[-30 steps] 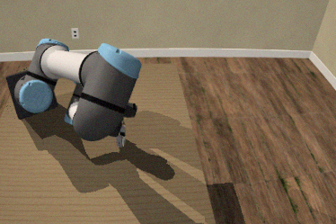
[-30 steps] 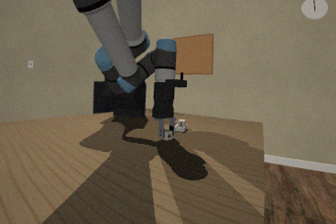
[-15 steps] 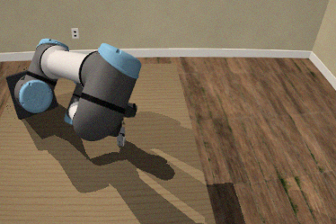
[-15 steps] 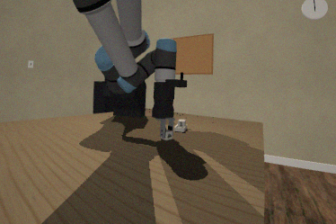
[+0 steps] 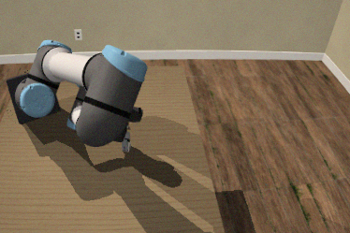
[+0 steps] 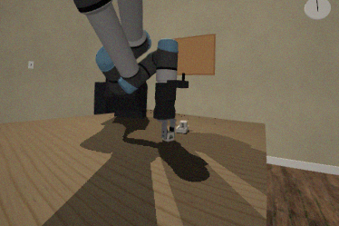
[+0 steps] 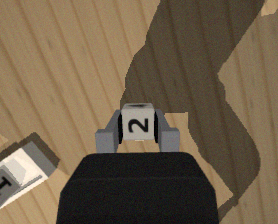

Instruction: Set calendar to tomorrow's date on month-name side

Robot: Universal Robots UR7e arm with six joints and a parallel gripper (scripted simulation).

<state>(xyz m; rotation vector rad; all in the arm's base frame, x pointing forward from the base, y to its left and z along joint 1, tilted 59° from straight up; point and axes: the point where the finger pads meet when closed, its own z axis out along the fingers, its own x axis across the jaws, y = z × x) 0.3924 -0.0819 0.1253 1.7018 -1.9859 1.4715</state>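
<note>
Right now the white tray is 150 mm to the left of my hand and 20 mm below it. The rest, counted from my hand: white digit cube 10 mm below.
</note>
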